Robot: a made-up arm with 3 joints. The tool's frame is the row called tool.
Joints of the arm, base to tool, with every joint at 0 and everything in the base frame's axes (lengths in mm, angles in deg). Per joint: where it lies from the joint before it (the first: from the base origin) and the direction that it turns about. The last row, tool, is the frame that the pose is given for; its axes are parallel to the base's.
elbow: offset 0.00 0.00 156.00 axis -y
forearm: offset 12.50 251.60 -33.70 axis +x
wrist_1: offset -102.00 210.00 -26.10 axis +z
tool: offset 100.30 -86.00 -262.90
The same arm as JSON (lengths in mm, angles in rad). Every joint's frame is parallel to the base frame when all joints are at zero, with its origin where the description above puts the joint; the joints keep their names.
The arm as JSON. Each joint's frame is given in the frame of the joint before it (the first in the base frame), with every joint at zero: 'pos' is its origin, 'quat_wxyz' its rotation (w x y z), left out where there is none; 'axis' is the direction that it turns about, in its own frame. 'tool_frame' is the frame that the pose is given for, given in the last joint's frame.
{"length_unit": "mm", "angle_unit": "rad", "joints": [
  {"joint": "elbow", "pos": [0.0, 0.0, 156.0], "axis": "-y"},
  {"joint": "forearm", "pos": [12.5, 251.6, -33.7], "axis": "+x"},
  {"joint": "wrist_1", "pos": [-102.0, 210.0, -26.1], "axis": "+z"}
], "tool_frame": {"pos": [100.3, -86.0, -262.9]}}

